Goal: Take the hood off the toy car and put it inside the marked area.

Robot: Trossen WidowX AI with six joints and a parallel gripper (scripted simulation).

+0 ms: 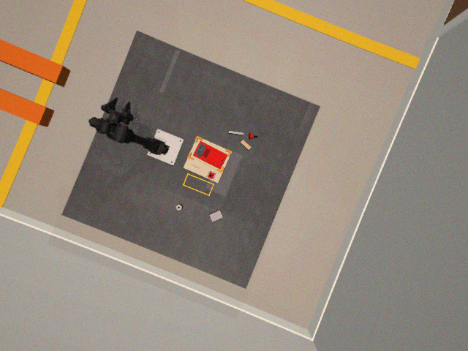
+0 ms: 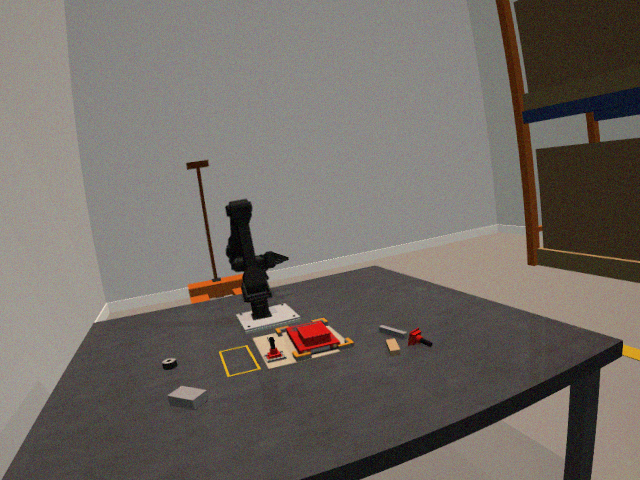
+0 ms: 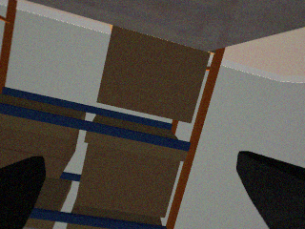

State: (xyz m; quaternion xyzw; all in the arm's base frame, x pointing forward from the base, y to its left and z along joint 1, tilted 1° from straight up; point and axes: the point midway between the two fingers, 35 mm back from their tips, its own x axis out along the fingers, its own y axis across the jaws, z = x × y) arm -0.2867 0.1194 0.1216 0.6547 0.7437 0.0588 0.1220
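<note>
Right now the hood is 62 cm ahead of my gripper tip, 5 cm to the right of it and 10 cm below it. The rest, counted from my gripper tip: black ring 56 cm ahead, 45 cm to the right, 13 cm below; wooden block 76 cm ahead, 12 cm to the left, 13 cm below; grey bar 66 cm ahead, 16 cm to the left, 13 cm below.
</note>
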